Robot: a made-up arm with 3 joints. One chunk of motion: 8 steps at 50 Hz.
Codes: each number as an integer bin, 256 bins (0 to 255) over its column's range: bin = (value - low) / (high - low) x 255, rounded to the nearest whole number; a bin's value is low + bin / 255 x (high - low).
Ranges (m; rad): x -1..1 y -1..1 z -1..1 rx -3.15..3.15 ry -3.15..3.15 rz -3.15..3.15
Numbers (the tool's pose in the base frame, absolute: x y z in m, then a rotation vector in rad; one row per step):
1: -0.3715 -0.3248 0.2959 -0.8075 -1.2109 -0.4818
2: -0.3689 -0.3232 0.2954 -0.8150 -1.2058 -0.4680
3: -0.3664 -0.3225 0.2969 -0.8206 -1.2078 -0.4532
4: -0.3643 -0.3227 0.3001 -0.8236 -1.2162 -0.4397
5: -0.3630 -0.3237 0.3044 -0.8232 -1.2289 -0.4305
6: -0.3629 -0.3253 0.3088 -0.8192 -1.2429 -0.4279
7: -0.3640 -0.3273 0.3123 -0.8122 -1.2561 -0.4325
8: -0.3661 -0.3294 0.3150 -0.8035 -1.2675 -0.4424
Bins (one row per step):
1: 80 86 165 95 78 108
2: 80 86 165 95 79 109
3: 81 86 165 94 79 109
4: 81 86 166 94 78 110
5: 81 86 166 94 78 110
6: 81 86 167 94 77 110
7: 81 86 167 95 77 110
8: 81 86 168 95 76 110

